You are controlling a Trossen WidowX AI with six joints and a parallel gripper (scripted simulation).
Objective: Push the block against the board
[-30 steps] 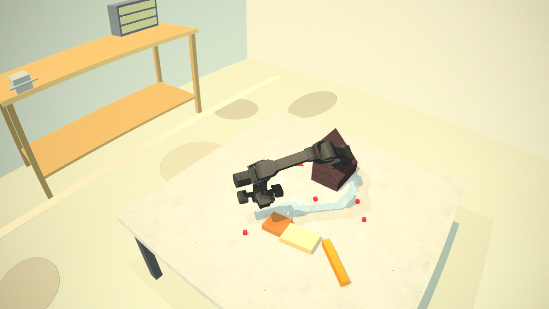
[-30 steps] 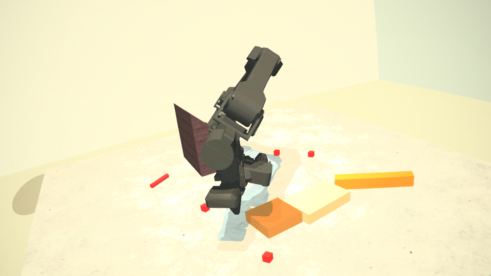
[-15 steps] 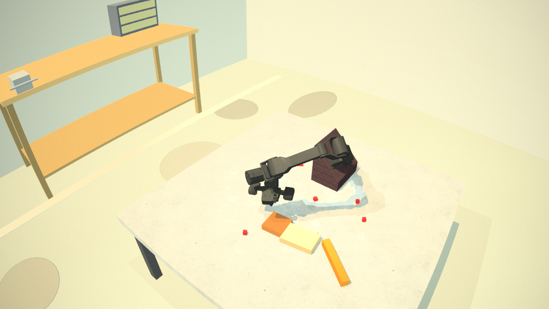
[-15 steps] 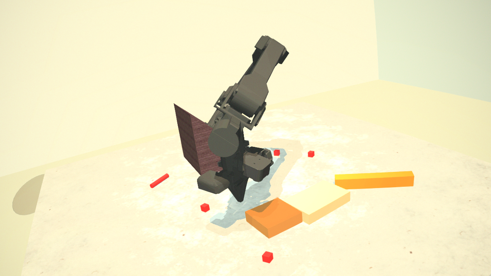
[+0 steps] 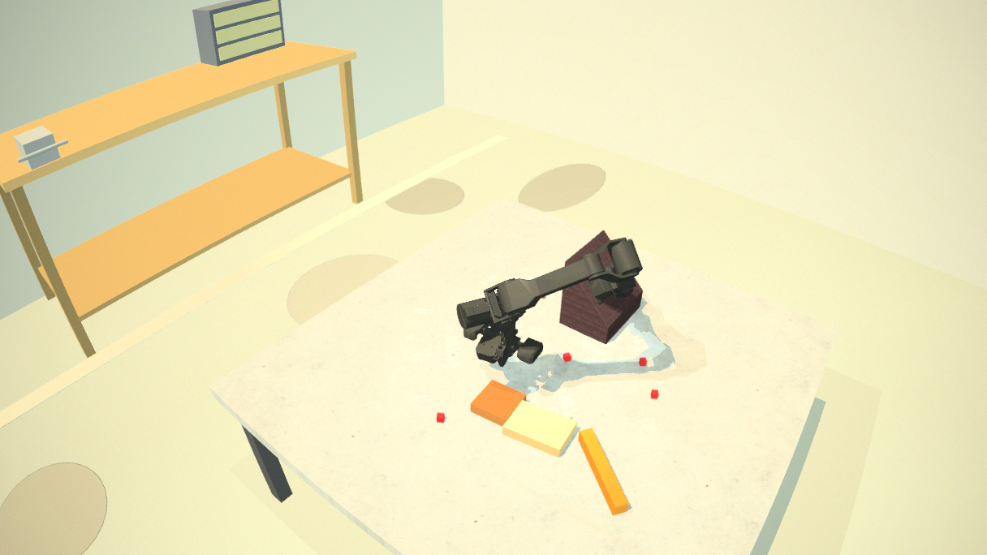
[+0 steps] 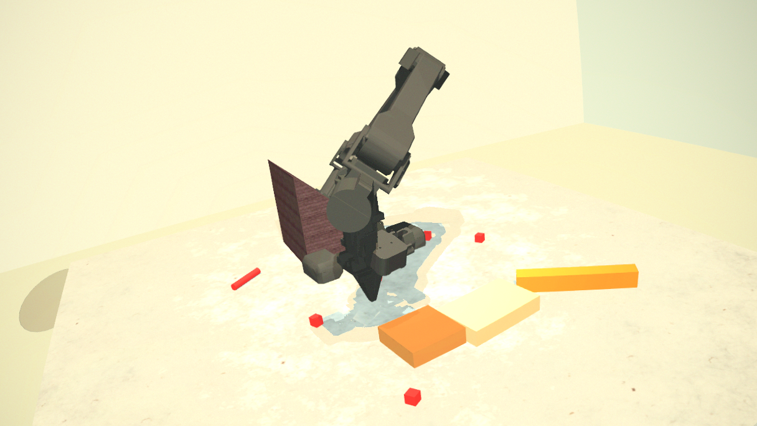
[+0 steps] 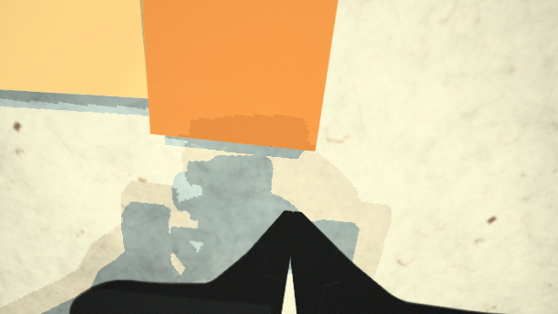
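Now: gripper tip 60 mm short of the square block, 50 mm to the right of it and 50 mm above it. Round my gripper tip: orange-yellow bar 360 mm to the left, 50 mm ahead, 40 mm below; red stick 310 mm behind, 190 mm to the right, 50 mm below; flat pale yellow slab 170 mm to the left, 50 mm below, 50 mm ahead.
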